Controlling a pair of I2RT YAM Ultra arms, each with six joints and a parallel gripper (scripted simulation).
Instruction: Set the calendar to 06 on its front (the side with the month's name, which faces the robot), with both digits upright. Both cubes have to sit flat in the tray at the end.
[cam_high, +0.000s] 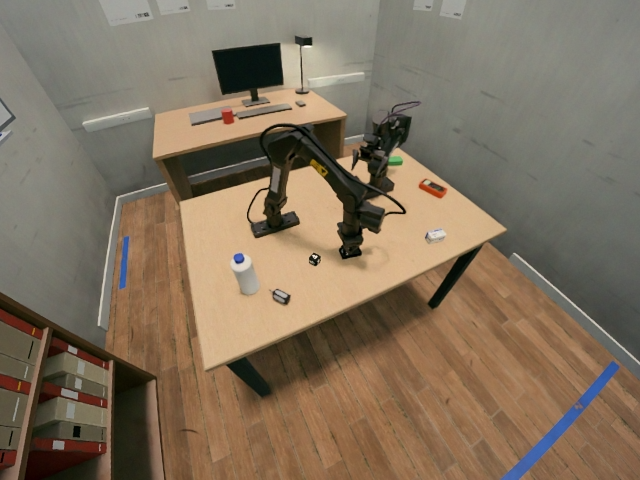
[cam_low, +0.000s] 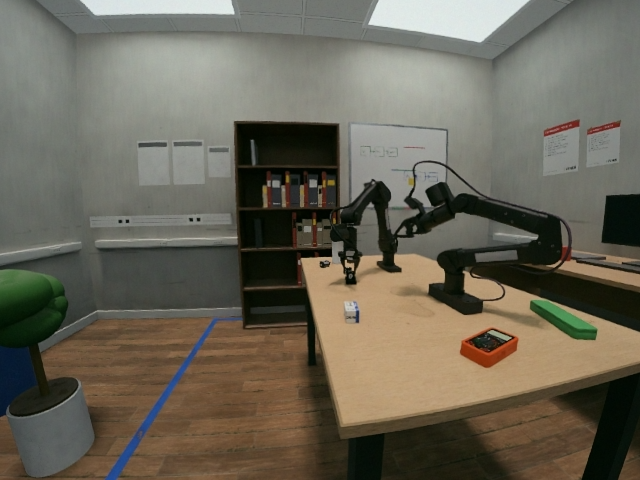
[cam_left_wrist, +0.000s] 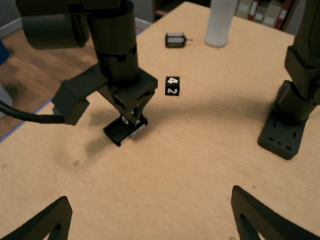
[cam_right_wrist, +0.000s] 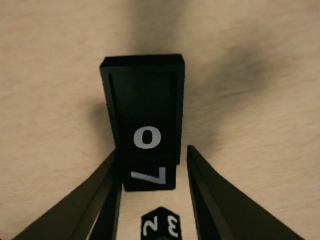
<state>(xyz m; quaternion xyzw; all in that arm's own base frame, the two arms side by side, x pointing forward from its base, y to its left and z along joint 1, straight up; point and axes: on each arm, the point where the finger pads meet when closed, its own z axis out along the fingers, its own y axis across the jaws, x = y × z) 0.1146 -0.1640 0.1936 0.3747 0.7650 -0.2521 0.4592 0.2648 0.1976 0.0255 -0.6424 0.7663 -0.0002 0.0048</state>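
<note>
Right now my right hand is 30 mm above the black calendar tray and 10 mm to the right of it. From my right hand the other things lie so: orange meter: 600 mm to the left, 150 mm behind, 20 mm below.
</note>
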